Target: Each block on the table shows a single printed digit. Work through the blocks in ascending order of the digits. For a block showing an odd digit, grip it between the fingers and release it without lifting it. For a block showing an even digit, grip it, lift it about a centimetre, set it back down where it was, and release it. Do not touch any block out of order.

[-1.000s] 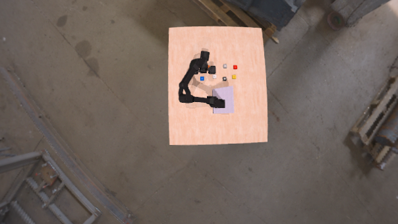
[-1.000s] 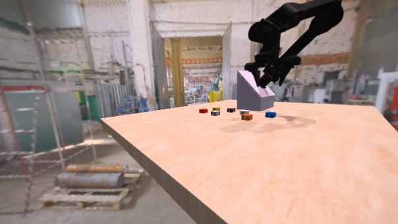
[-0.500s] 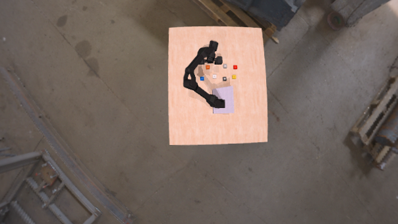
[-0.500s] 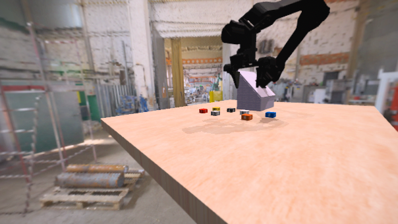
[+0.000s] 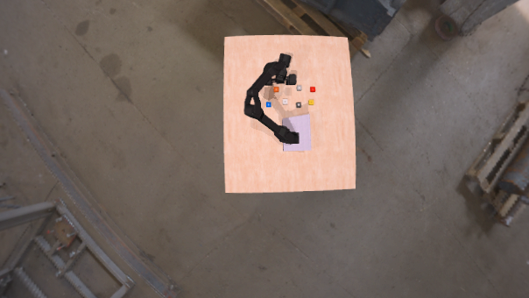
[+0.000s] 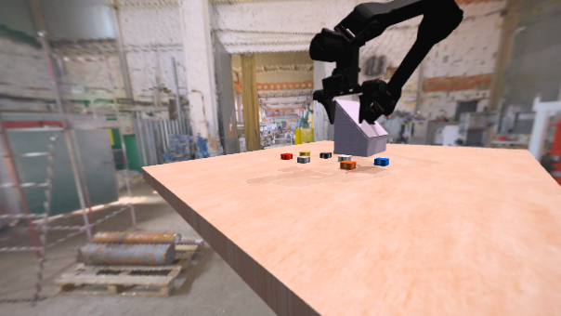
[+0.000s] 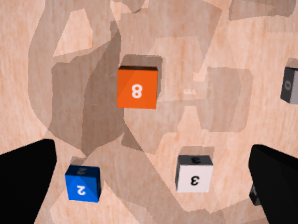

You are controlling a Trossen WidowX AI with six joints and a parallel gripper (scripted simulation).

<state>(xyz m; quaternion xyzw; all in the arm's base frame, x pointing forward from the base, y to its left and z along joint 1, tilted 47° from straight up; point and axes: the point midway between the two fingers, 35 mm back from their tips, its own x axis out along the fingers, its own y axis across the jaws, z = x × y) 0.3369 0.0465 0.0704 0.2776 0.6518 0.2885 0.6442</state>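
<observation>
The grey block lies 14 cm to the right of my gripper tip, 12 cm below it and 1 cm ahead of it. Round my gripper tip: blue block 12 cm below, 10 cm behind, 6 cm to the left; then orange block 12 cm below, 1 cm to the left; then white block 12 cm below, 9 cm behind, 5 cm to the right.
</observation>
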